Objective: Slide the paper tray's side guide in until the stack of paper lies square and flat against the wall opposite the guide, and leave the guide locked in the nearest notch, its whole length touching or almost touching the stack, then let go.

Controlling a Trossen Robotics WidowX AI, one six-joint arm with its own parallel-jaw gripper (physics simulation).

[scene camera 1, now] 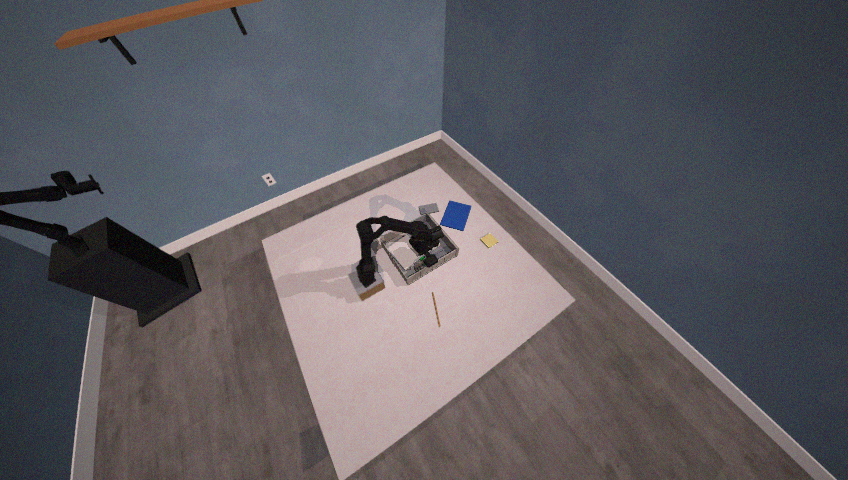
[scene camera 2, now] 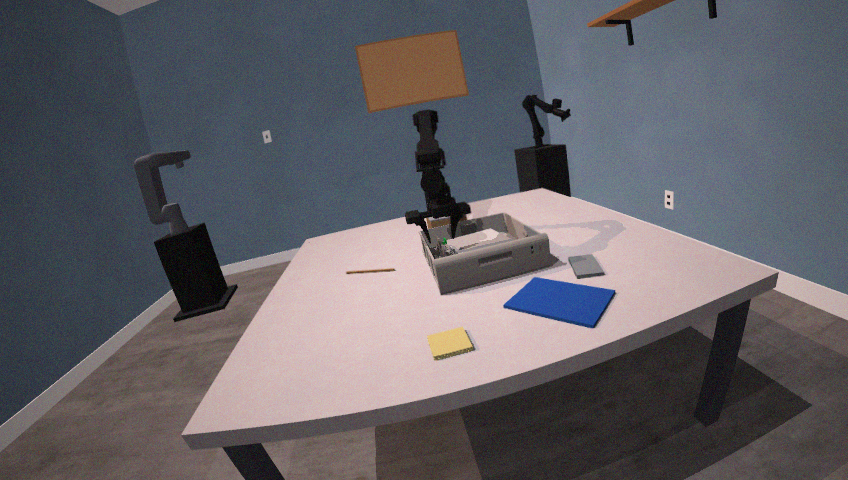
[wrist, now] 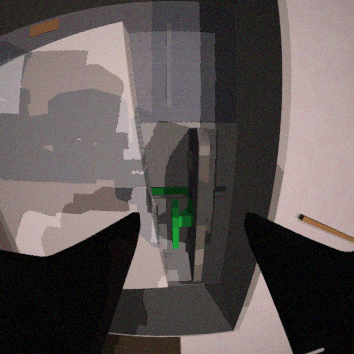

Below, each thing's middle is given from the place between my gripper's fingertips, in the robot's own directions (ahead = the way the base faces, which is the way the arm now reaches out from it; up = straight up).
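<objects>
Side guide (wrist: pixel 201 158): my hand 30 mm above it. From my hand: blue book (scene camera 2: pixel 582 305), 390 mm ahead, 140 mm to the left, 70 mm below; white paper stack (scene camera 2: pixel 488 237), 20 mm ahead, 120 mm to the left, 50 mm below.
</objects>
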